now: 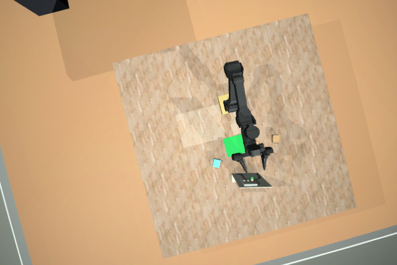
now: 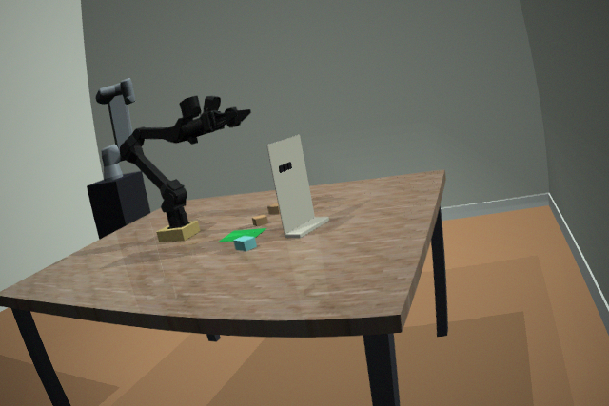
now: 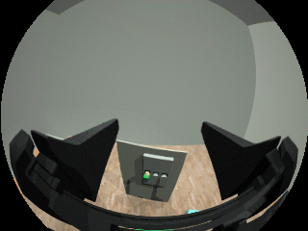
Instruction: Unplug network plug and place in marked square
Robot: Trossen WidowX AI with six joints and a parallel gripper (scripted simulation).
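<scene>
Now: gripper tip 10 cm short of the tan network plug, 1 cm to the right of it and 18 cm above it. Also, from my gripper tip: marked green square: 8 cm behind, 2 cm to the right, 37 cm below; upright panel: 11 cm ahead, 1 cm to the right, 25 cm below; cyan block: 16 cm to the right, 36 cm below.
</scene>
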